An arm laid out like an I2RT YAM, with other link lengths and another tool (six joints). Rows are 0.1 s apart.
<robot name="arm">
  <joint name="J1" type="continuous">
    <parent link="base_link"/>
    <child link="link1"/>
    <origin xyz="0 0 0.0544" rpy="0 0 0"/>
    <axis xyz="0 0 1"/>
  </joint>
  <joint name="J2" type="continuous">
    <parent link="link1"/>
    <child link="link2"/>
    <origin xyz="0.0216 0.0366 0.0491" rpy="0 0 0"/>
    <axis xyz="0 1 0"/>
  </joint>
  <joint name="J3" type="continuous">
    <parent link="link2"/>
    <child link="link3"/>
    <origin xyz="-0.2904 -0.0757 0" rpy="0 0 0"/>
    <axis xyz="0 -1 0"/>
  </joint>
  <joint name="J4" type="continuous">
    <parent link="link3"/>
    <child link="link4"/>
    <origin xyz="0.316 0.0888 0.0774" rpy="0 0 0"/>
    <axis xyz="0 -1 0"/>
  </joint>
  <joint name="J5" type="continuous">
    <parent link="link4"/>
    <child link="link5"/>
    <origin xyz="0.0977 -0.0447 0.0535" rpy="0 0 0"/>
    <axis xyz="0 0 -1"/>
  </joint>
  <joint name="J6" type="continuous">
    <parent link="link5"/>
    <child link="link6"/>
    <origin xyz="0.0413 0 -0.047" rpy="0 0 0"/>
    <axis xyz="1 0 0"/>
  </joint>
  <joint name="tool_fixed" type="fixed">
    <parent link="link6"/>
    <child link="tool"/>
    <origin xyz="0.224 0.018 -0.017" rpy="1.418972 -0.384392 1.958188"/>
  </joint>
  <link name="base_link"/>
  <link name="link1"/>
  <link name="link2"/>
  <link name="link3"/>
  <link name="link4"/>
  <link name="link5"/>
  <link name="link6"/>
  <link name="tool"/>
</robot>
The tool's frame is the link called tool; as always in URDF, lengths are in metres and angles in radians. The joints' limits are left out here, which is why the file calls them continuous.
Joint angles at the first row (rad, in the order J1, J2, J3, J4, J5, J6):
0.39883 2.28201 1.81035 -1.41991 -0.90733 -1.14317
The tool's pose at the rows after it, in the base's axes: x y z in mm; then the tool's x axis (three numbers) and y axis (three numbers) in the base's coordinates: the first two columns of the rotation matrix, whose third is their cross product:
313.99, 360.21, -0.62, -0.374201, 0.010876, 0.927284, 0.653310, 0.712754, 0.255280
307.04, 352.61, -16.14, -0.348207, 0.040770, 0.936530, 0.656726, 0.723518, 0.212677
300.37, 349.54, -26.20, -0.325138, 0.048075, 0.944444, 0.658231, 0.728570, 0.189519
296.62, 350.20, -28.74, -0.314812, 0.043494, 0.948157, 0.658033, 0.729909, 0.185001
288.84, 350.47, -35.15, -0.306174, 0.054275, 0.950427, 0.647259, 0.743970, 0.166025
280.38, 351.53, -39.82, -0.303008, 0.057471, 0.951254, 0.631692, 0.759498, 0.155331
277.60, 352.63, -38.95, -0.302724, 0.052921, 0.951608, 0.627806, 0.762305, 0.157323
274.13, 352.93, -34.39, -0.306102, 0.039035, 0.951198, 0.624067, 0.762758, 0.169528
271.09, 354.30, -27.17, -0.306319, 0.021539, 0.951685, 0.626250, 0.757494, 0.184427
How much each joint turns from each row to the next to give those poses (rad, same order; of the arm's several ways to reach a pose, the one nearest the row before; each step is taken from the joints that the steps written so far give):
0.00007 0.00863 0.00683 0.00098 -0.00409 0.01326
-0.00171 0.01882 -0.01876 -0.00003 0.02114 0.00166
0.00006 0.01711 -0.01516 -0.00001 0.00095 -0.00747
0.00235 0.00613 -0.00706 -0.00017 -0.00687 -0.00593
0.01324 0.00774 -0.00664 0.00002 0.01213 0.00191
0.01526 0.00348 -0.00842 0.00017 0.00951 -0.00431
0.00443 -0.00379 -0.00541 -0.00005 -0.00247 -0.00316
0.00109 -0.01636 -0.01645 -0.00011 -0.00835 -0.01141
-0.00065 -0.02051 -0.01876 0.00018 -0.01677 -0.00831

